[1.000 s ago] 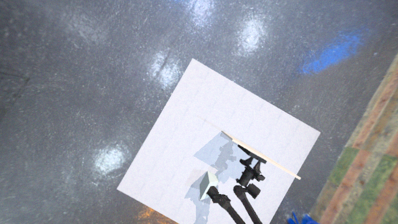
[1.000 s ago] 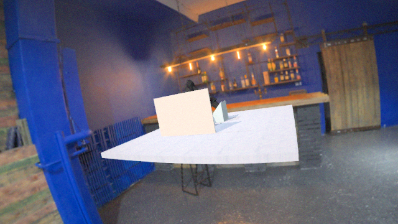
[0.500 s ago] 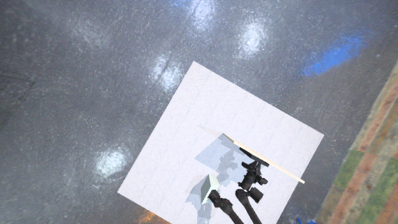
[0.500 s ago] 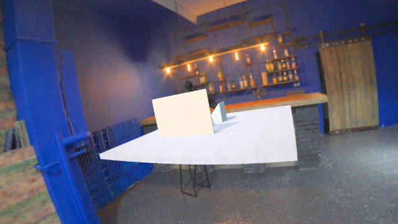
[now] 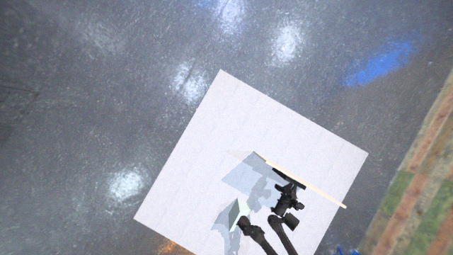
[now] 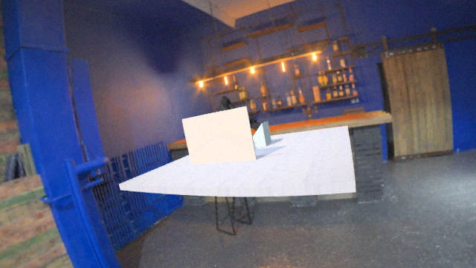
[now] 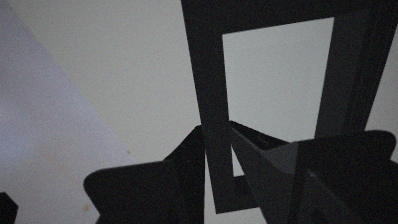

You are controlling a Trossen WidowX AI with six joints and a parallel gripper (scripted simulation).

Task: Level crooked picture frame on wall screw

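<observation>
The dark picture frame is 5 cm below my gripper tip, 2 cm to the left of it and 1 cm ahead of it. Round my gripper tip: cream wall panel: 6 cm below, 2 cm ahead, 1 cm to the left.
</observation>
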